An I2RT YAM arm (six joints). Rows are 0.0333 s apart.
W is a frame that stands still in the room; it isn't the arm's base.
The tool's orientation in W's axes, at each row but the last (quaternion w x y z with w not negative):
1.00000, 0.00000, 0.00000, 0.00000
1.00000, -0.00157, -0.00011, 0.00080
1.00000, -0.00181, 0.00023, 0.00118
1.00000, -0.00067, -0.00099, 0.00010
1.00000, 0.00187, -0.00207, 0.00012
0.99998, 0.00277, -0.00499, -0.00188
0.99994, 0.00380, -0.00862, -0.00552
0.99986, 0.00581, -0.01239, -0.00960
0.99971, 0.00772, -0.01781, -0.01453
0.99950, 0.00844, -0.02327, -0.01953
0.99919, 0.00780, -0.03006, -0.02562
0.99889, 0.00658, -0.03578, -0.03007
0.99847, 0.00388, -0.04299, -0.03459
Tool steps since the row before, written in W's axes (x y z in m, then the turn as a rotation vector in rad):
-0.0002, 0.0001, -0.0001, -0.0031, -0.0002, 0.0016
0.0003, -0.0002, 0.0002, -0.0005, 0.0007, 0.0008
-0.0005, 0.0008, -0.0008, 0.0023, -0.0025, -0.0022
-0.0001, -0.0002, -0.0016, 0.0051, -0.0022, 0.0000
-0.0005, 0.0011, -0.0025, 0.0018, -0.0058, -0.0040
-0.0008, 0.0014, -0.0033, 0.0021, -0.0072, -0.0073
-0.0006, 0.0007, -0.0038, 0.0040, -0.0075, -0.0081
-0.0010, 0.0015, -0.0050, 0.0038, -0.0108, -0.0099
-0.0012, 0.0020, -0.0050, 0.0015, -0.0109, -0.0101
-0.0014, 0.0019, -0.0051, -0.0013, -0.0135, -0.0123
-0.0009, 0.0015, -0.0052, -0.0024, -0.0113, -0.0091
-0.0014, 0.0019, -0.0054, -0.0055, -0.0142, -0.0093
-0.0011, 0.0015, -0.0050, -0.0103, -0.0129, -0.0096
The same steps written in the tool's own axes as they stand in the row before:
-0.0002, 0.0001, -0.0001, -0.0031, -0.0002, 0.0016
0.0003, -0.0002, 0.0002, -0.0005, 0.0007, 0.0008
-0.0005, 0.0008, -0.0008, 0.0023, -0.0025, -0.0022
-0.0001, -0.0002, -0.0016, 0.0051, -0.0022, 0.0000
-0.0005, 0.0011, -0.0025, 0.0018, -0.0058, -0.0040
-0.0008, 0.0014, -0.0033, 0.0021, -0.0072, -0.0073
-0.0007, 0.0007, -0.0038, 0.0039, -0.0075, -0.0081
-0.0012, 0.0014, -0.0050, 0.0038, -0.0108, -0.0099
-0.0014, 0.0019, -0.0050, 0.0015, -0.0110, -0.0100
-0.0017, 0.0018, -0.0051, -0.0013, -0.0138, -0.0120
-0.0013, 0.0014, -0.0052, -0.0024, -0.0116, -0.0088
-0.0019, 0.0017, -0.0053, -0.0053, -0.0146, -0.0087
-0.0016, 0.0014, -0.0049, -0.0102, -0.0137, -0.0086

